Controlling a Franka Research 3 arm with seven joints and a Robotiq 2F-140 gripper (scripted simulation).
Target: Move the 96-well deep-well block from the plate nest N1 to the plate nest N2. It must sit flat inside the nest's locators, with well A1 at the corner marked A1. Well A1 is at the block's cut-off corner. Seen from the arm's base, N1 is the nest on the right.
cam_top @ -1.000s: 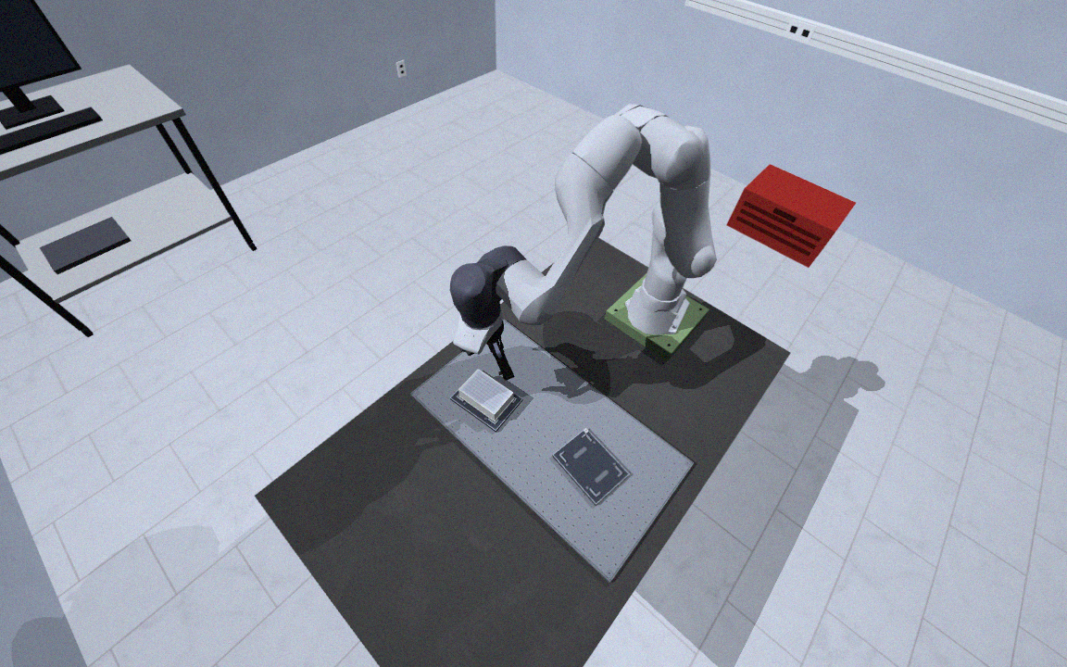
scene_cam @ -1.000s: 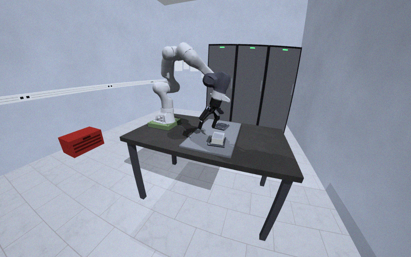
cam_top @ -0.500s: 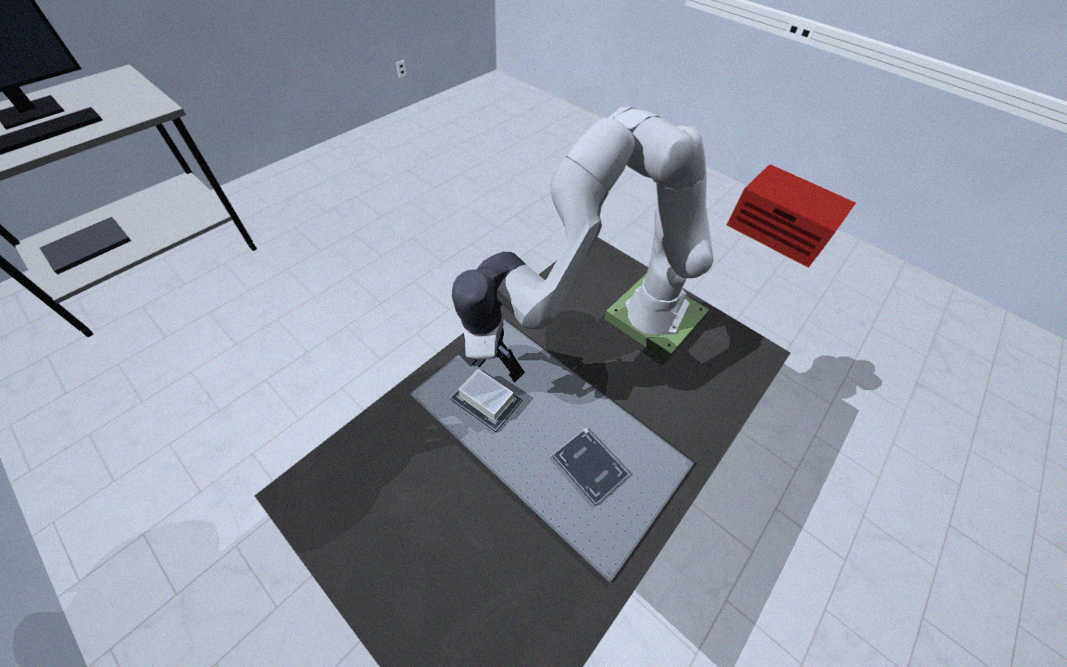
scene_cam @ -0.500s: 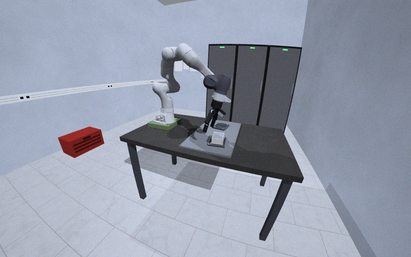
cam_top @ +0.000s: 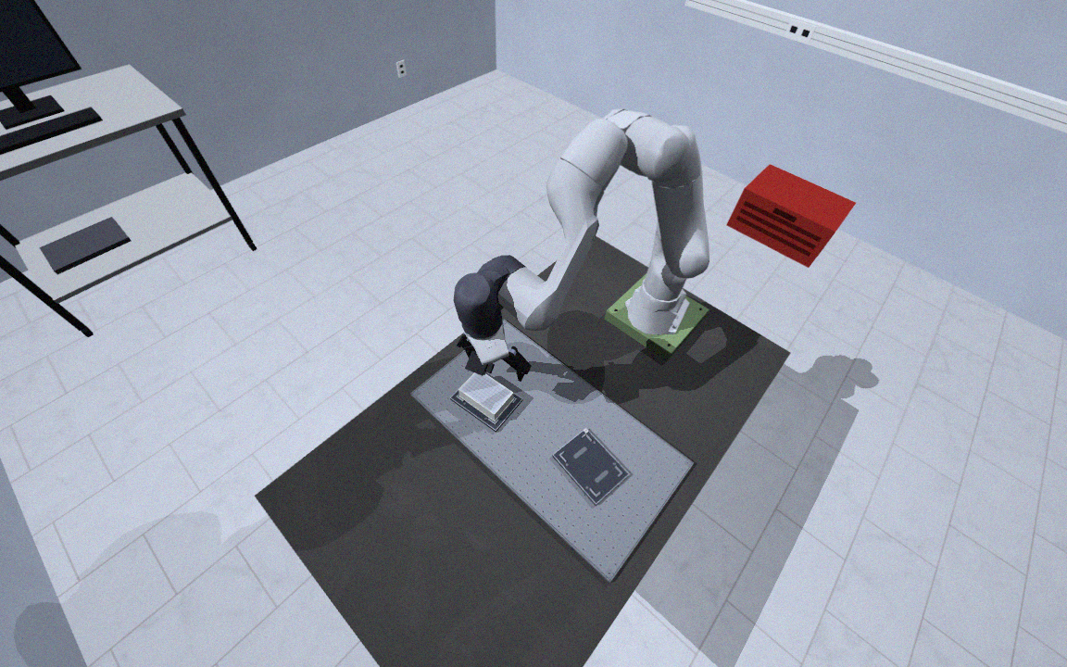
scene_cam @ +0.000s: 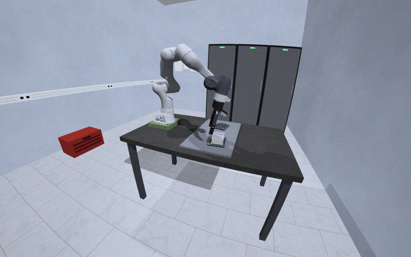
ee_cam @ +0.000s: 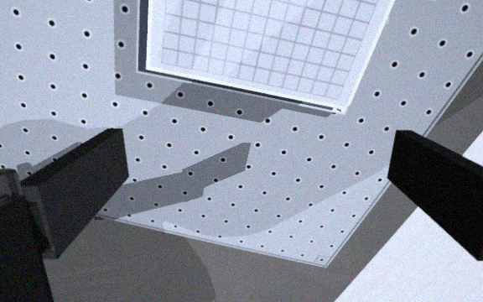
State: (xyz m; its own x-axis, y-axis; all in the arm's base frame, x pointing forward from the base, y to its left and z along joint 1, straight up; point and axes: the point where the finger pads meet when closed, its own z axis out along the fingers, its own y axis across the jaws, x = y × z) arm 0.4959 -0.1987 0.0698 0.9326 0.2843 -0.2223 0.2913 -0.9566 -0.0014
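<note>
Right now the white 96-well deep-well block is 7 cm below my hand, 6 cm ahead of it and 1 cm to the left of it. The rest, counted from my hand: dark plate nest 34 cm to the left, 10 cm below, 1 cm ahead.
</note>
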